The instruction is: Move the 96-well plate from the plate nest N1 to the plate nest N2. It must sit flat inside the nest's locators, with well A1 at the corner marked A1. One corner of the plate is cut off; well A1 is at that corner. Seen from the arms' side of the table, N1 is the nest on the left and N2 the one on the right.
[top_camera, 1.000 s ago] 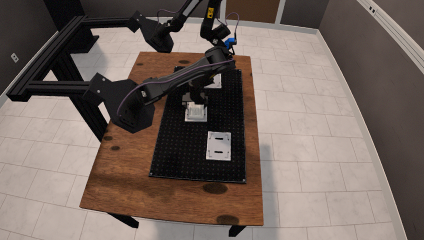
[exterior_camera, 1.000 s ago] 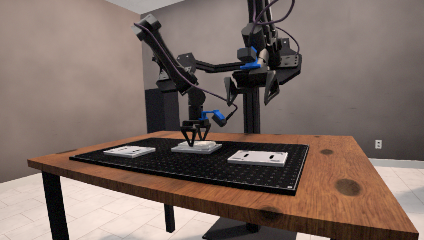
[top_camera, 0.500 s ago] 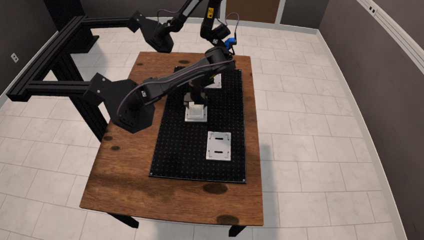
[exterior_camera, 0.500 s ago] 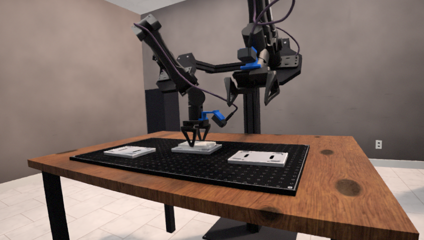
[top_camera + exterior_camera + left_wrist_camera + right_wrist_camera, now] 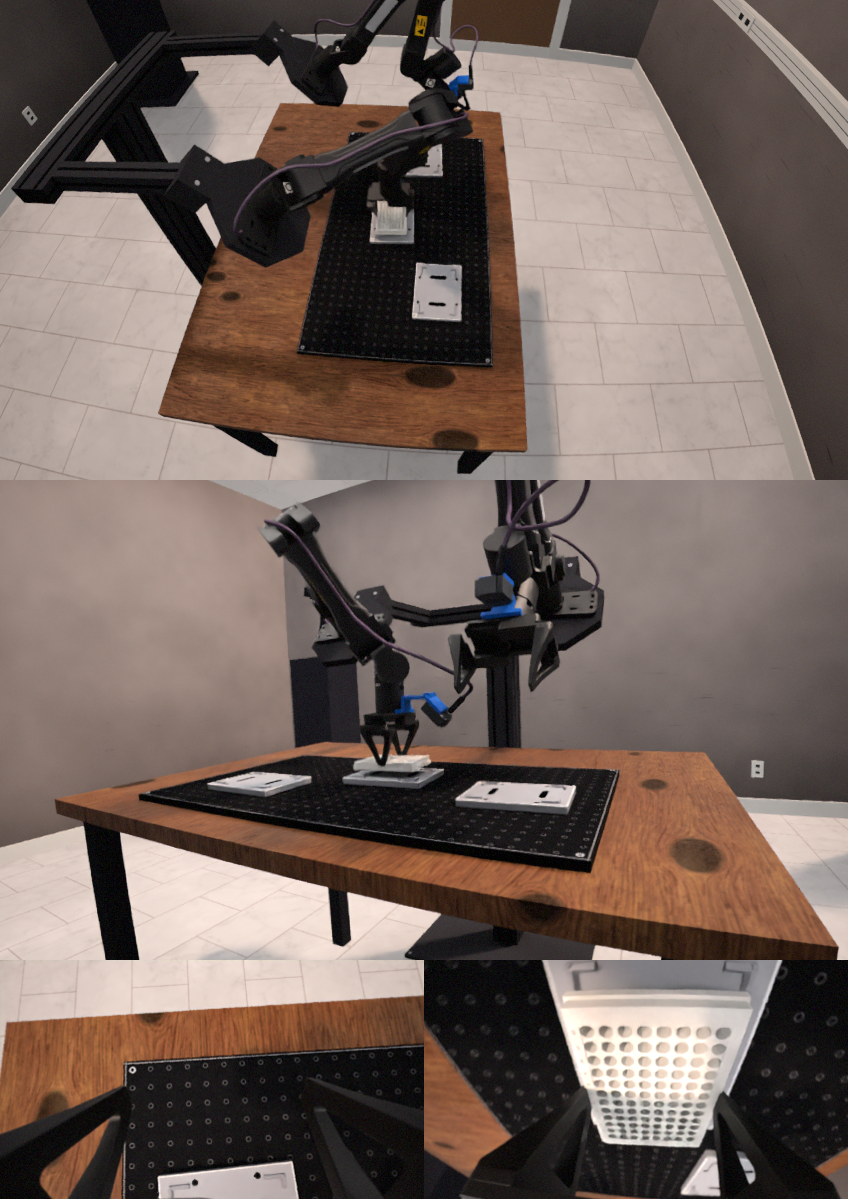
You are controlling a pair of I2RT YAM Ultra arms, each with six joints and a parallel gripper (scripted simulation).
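Right now the plate nest is 140 mm ahead of my right hand, 230 mm to the right of it and 40 mm below it. The rest, counted from my right hand: white 96-well plate: 10 mm below.
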